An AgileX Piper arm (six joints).
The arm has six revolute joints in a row. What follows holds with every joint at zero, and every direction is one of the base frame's. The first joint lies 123 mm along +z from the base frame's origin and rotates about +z. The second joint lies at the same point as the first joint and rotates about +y. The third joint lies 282.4 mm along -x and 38.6 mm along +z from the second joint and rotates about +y. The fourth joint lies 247.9 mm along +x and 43.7 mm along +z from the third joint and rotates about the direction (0.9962, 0, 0.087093). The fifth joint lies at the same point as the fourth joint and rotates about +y. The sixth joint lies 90.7 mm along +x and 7.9 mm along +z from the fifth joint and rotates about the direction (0.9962, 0, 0.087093). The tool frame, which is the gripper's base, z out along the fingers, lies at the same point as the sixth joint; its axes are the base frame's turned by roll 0, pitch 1.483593 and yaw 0 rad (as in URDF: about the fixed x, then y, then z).
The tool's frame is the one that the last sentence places.
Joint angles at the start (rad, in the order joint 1, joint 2, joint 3, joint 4, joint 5, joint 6): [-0.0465, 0.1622, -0.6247, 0.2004, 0.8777, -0.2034]
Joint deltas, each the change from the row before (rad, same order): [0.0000, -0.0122, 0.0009, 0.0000, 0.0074, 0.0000]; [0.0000, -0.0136, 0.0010, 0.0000, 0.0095, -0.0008]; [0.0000, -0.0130, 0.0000, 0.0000, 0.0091, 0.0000]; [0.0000, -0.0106, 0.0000, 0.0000, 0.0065, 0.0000]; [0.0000, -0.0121, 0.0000, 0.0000, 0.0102, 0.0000]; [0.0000, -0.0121, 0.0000, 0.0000, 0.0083, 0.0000]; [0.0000, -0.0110, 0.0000, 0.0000, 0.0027, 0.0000]
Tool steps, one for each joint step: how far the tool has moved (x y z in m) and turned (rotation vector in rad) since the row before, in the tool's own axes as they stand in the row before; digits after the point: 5 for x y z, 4 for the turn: [0.00146, 0.00054, -0.00221, -0.0007, -0.0039, -0.0017]; [0.00176, 0.00063, -0.00245, -0.0010, -0.0031, -0.0027]; [0.00148, 0.00062, -0.00252, -0.0008, -0.0039, -0.0020]; [0.00114, 0.00049, -0.00204, -0.0005, -0.0041, -0.0017]; [0.00157, 0.00061, -0.00231, -0.0011, -0.0019, -0.0019]; [0.00142, 0.00058, -0.00230, -0.0007, -0.0038, -0.0019]; [0.00088, 0.00044, -0.00208, 0.0004, -0.0082, -0.0018]
